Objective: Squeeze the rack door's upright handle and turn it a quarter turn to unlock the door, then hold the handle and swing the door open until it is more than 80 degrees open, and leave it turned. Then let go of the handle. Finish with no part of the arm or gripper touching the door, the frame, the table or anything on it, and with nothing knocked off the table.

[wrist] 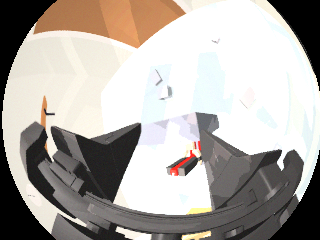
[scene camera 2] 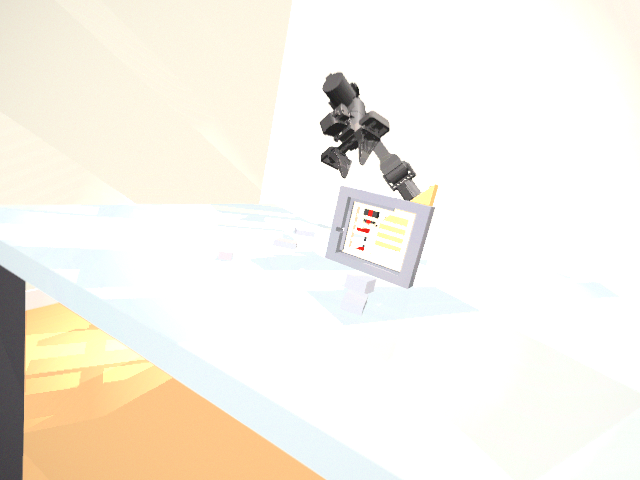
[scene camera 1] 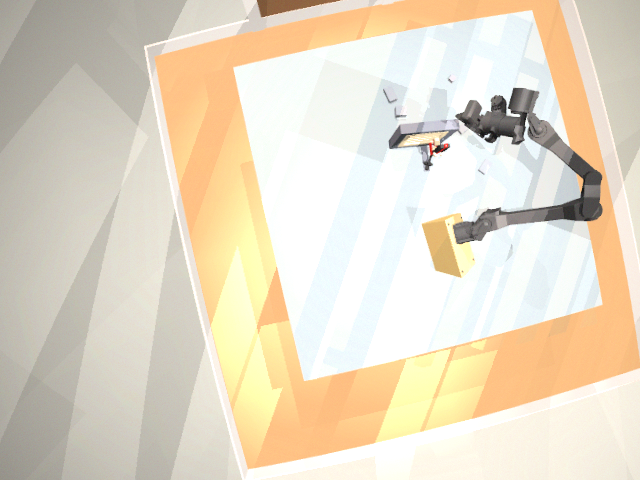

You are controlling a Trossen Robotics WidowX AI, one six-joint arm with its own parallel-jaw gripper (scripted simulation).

Path:
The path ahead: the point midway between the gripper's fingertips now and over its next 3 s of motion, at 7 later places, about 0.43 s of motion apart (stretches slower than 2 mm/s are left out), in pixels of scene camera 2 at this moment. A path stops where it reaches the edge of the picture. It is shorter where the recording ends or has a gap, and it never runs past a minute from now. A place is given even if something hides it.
My gripper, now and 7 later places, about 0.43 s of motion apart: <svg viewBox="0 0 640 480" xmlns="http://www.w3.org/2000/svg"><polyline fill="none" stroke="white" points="352,171 368,184 376,189 377,190 375,198 373,206 370,213 370,215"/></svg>

